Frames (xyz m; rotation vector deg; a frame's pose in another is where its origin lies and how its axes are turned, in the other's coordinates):
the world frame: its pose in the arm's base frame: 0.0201 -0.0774 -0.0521 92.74 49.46 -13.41
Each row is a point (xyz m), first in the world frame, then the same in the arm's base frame.
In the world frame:
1: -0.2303 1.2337 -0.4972
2: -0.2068 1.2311 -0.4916
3: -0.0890 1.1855 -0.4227
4: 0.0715 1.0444 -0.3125
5: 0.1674 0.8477 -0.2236
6: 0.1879 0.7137 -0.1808
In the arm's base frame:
1: 0.4983 0.2901 1.1556
2: 0.5148 0.2943 1.1383
3: 0.5894 0.2781 1.0163
4: 0.6453 0.2407 0.7855
5: 0.6135 0.1969 0.5556
6: 0.5550 0.1654 0.4299

